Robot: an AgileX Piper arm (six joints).
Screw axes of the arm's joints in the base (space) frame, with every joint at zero. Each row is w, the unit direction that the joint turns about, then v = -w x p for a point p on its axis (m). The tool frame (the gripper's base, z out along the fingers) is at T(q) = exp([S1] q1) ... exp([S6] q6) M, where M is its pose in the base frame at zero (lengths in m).
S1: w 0 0 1 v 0 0 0
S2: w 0 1 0 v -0.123 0 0
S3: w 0 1 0 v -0.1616 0 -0.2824
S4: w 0.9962 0 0.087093 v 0 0.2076 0
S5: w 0 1 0 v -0.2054 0 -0.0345
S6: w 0.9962 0 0.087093 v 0 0.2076 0
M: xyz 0.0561 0 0.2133 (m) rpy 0 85 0 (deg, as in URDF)
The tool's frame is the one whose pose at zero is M.
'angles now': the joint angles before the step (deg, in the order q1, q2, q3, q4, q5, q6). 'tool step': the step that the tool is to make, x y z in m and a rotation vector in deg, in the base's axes. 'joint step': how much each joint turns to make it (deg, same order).
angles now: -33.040, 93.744, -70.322, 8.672, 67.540, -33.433
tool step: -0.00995, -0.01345, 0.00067, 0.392, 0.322, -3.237
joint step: -3.151, -0.131, -0.001, 0.106, 0.606, 0.142
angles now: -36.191, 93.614, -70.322, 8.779, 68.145, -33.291
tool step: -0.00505, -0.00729, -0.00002, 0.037, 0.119, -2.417
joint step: -1.625, 0.000, 0.000, -0.102, 0.000, 0.834
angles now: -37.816, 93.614, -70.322, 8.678, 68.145, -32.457
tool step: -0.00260, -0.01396, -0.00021, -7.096, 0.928, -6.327
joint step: -0.359, 0.000, -0.001, -7.220, -4.299, 7.935
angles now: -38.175, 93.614, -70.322, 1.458, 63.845, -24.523
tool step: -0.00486, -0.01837, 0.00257, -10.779, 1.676, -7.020
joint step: -0.124, -0.001, 0.001, -12.276, -4.573, 11.294
